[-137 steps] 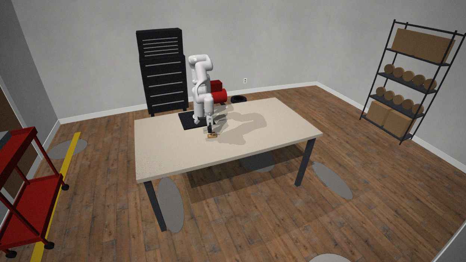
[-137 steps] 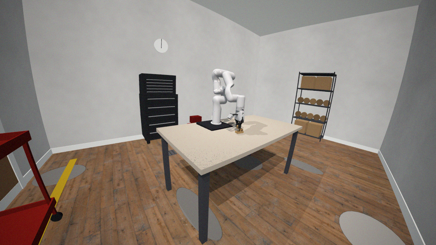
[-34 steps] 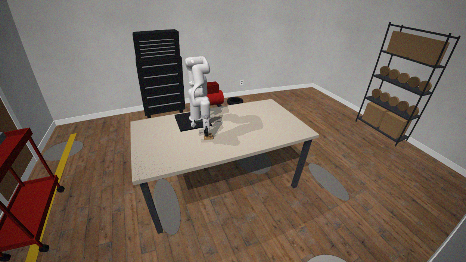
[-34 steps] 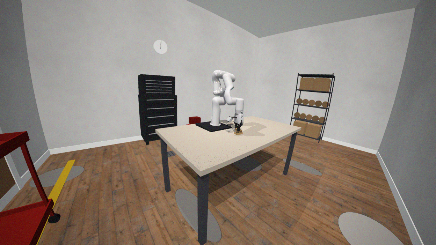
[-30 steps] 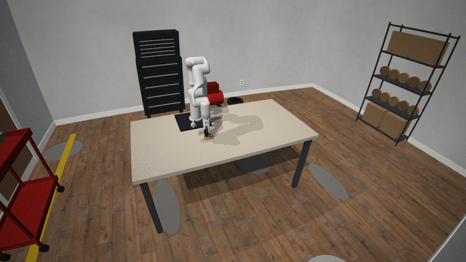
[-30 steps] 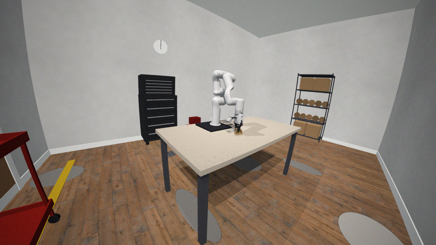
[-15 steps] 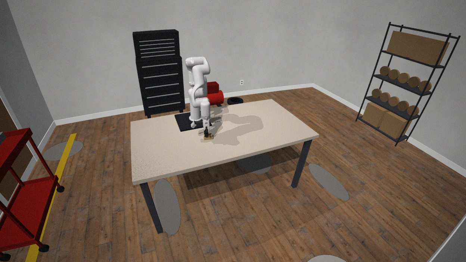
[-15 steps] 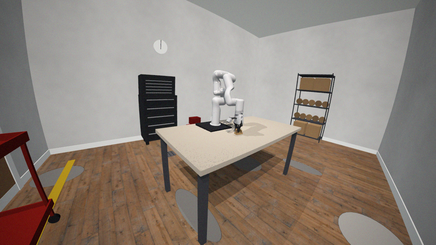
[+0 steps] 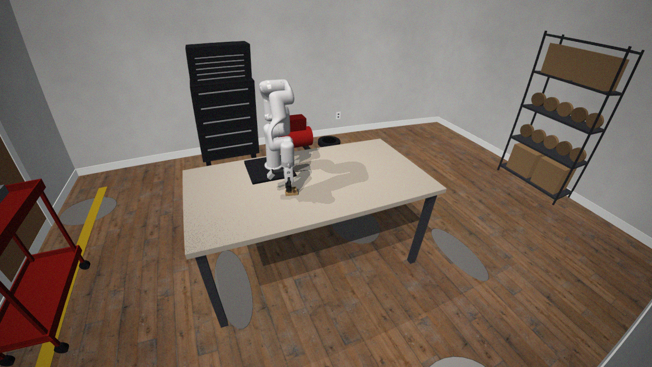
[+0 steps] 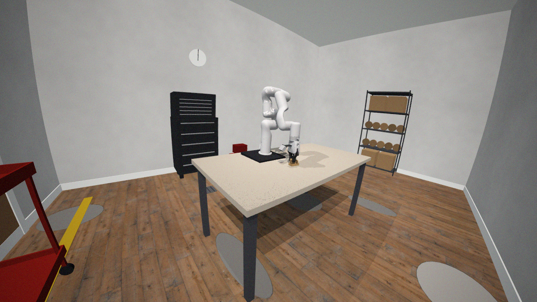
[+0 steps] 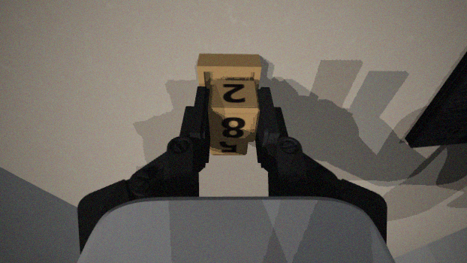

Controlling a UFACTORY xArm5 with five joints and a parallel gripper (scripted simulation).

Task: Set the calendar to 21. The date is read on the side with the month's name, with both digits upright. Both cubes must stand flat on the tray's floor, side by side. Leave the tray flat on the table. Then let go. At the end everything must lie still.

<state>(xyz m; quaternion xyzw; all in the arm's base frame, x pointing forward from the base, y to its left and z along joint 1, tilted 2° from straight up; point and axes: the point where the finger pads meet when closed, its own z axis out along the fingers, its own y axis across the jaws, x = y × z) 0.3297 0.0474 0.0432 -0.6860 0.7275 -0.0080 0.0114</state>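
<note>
The wooden digit cube lies 1 cm below my hand. Round my hand: wooden tray: 2 cm to the left, 4 cm below.
</note>
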